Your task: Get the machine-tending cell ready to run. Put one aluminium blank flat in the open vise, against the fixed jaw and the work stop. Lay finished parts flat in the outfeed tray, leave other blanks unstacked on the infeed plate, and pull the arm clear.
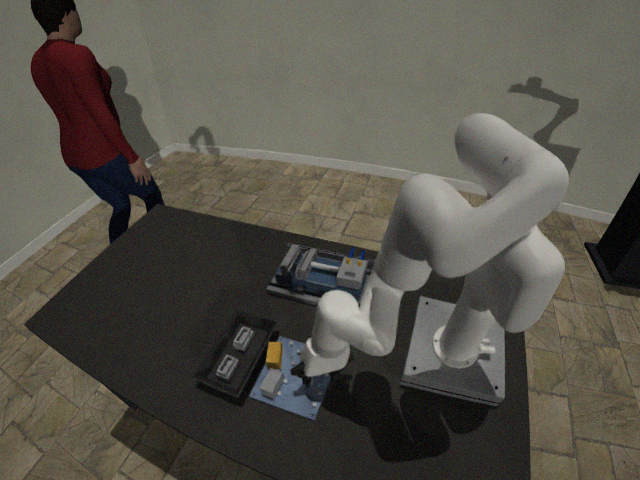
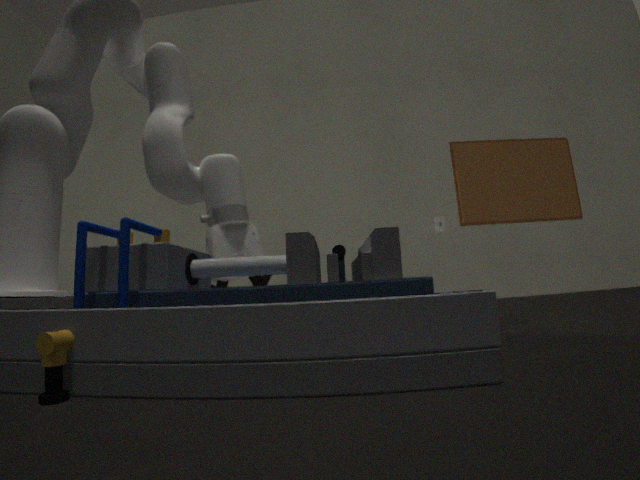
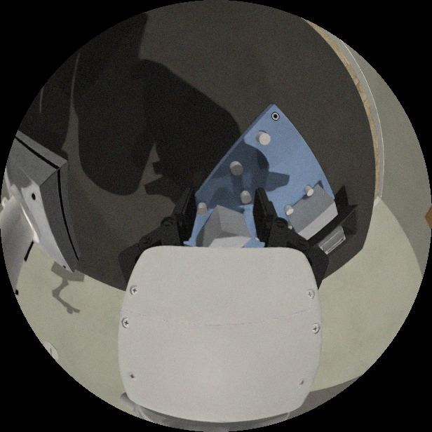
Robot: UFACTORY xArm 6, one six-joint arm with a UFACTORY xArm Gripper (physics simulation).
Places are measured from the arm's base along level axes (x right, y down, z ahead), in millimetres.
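Pixels of known places: gripper, fingertip midpoint: [image 1: 319,379]; arm's base at its link origin: [image 1: 455,346] [image 2: 22,299].
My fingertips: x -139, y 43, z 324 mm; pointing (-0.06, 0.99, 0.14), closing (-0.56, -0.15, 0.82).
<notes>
For each thing: its middle in the pictures, then the offset to it from my fingertips. "pt": a spot on its surface instead.
- blue infeed plate at a spot on its surface: [image 1: 306,410] pt dx -85, dy +4, dz +7 mm
- grey blank at the middle of its body: [image 1: 272,383] dx -47, dy -13, dz +104 mm
- yellow block at the middle of its body: [image 1: 274,355] dx +29, dy -13, dz +126 mm
- black outfeed tray at a spot on its surface: [image 1: 219,390] pt dx -111, dy -30, dz +215 mm
- vise at the middle of its body: [image 2: 258,299] [image 1: 321,271] dx +329, dy -37, dz +82 mm
- grey base at a spot on its surface: [image 2: 258,335] pt dx +425, dy -21, dz +97 mm
My gripper [image 1: 303,375] [image 3: 224,199] is low over the blue infeed plate [image 1: 306,410] [image 3: 295,150]. Its fingers are open, on either side of a grey blank [image 3: 227,225], with gaps beside it; the housing covers part of this blank. Another grey blank [image 1: 271,383] [image 3: 312,215] lies on the plate. A yellow block [image 1: 273,355] sits at the plate's edge by the tray. Two finished parts [image 1: 242,338] [image 1: 227,366] lie flat in the black outfeed tray [image 1: 219,391]. The vise [image 1: 315,286] [image 2: 258,295] has its jaws [image 2: 302,258] [image 2: 382,255] apart; no blank shows between them.
Small pegs stand on the infeed plate. The arm's base plate [image 1: 454,384] [image 3: 42,187] is on the table's right. The vise stands on a grey base [image 2: 258,335] behind the plate and tray. A person [image 1: 77,103] stands beyond the table's far left corner.
</notes>
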